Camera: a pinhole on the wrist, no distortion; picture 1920 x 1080 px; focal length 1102.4 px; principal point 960.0 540.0 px. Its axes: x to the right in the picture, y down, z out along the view. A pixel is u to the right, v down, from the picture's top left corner.
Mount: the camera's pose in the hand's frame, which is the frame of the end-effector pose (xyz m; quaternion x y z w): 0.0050 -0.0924 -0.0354 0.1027 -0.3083 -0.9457 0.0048
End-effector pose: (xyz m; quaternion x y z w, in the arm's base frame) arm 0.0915 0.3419 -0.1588 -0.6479 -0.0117 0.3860 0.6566
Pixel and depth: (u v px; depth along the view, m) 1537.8 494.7 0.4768
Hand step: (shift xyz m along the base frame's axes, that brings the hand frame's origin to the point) -0.4684 0.0381 0.0490
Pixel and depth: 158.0 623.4 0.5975
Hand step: -0.1866 0.5867 -0.2782
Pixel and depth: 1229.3 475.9 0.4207
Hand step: -0.3408 0.1058 -0.0138
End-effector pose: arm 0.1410 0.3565 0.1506 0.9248 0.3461 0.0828 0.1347
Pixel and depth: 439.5 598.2 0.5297
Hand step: 0.3481 -0.1435 -0.3509
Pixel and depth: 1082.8 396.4 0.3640
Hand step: 0.0714 -0.2225 -0.1642
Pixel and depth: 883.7 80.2 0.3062
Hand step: 0.1306 -0.1825 -0.0720
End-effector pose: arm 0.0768 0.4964 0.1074 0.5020 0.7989 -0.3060 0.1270
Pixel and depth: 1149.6 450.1 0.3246
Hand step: 0.1320 -0.1660 -0.1357
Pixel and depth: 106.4 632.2 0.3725
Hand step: -0.0273 -0.0138 -0.4106
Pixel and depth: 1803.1 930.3 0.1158
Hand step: -0.0139 -0.1361 0.0287
